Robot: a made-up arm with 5 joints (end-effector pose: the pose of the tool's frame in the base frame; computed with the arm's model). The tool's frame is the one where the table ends.
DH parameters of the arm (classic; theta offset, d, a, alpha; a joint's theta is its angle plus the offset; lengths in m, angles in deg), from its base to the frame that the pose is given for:
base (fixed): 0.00 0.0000 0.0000 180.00
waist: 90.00 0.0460 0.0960 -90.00
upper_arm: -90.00 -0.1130 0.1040 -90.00
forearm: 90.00 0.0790 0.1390 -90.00
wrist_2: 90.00 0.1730 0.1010 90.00
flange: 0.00 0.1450 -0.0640 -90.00
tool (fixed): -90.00 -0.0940 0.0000 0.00
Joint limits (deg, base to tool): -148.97..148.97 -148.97..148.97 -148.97..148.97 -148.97..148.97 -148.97..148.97
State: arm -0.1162 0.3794 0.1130 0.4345 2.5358
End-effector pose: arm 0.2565 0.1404 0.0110 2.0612 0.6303 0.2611
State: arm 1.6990 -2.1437 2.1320 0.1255 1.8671
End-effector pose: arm -0.1888 0.1670 0.0564 0.9906 2.6158 -0.1579
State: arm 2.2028 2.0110 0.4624 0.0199 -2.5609
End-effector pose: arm -0.0238 -0.2769 -0.1889 1.3837 -1.4420 -1.4256
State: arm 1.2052 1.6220 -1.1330 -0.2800 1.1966
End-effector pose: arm -0.3159 -0.4657 -0.0669 -0.5773 0.3005 -2.3335
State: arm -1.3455 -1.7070 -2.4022 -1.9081 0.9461
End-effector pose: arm -0.2354 0.0466 -0.2645 -0.8262 1.1054 0.9810
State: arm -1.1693 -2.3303 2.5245 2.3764 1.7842
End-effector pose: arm -0.1255 0.1903 0.0497 1.5867 -0.1580 1.3197
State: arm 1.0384 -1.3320 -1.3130 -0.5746 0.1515
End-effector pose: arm 0.3292 -0.1017 -0.2434 1.4458 0.7687 -0.4870
